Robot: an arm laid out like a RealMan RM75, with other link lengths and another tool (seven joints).
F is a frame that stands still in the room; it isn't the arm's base.
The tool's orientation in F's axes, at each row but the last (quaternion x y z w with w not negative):
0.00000, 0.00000, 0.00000, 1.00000
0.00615, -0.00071, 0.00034, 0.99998
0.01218, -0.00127, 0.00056, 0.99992
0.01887, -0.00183, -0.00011, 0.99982
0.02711, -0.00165, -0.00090, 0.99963
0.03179, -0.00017, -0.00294, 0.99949
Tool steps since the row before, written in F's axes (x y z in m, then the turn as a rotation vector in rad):
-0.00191, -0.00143, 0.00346, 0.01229, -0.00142, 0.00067
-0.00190, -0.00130, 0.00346, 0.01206, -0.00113, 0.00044
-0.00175, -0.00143, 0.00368, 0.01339, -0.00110, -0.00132
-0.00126, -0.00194, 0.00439, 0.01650, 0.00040, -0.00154
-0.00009, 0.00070, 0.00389, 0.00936, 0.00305, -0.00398
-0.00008, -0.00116, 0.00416, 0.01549, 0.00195, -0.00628
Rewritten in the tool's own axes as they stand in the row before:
-0.00191, -0.00143, 0.00346, 0.01229, -0.00142, 0.00067
-0.00190, -0.00126, 0.00348, 0.01206, -0.00113, 0.00044
-0.00174, -0.00134, 0.00372, 0.01339, -0.00115, -0.00133
-0.00124, -0.00177, 0.00446, 0.01649, 0.00034, -0.00161
-0.00008, 0.00091, 0.00385, 0.00934, 0.00285, -0.00417
-0.00007, -0.00089, 0.00423, 0.01548, 0.00164, -0.00640

